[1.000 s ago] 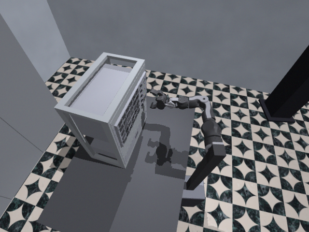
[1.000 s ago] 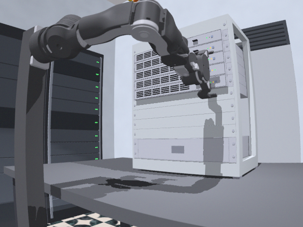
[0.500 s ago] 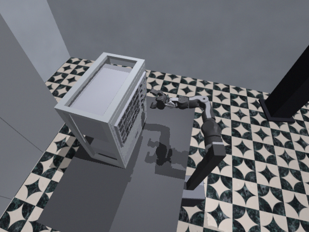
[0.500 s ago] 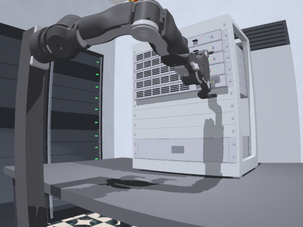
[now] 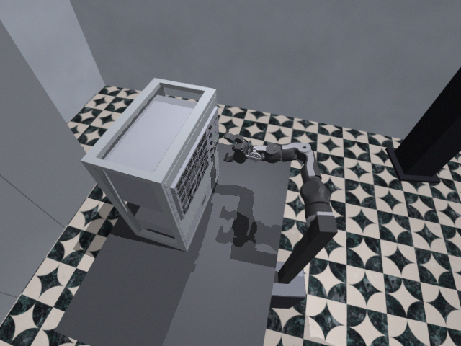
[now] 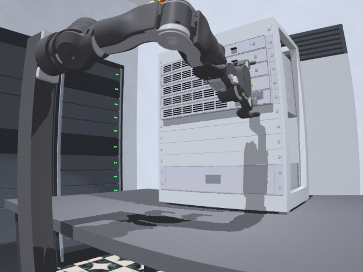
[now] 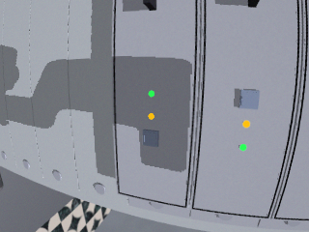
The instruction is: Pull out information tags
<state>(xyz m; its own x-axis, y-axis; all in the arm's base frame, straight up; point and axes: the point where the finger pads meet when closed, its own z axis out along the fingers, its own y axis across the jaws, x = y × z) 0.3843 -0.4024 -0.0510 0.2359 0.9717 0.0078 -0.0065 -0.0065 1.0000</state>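
My gripper is now 40 mm short of the grey-blue locate button, 10 mm to the right of it and 30 mm below it.
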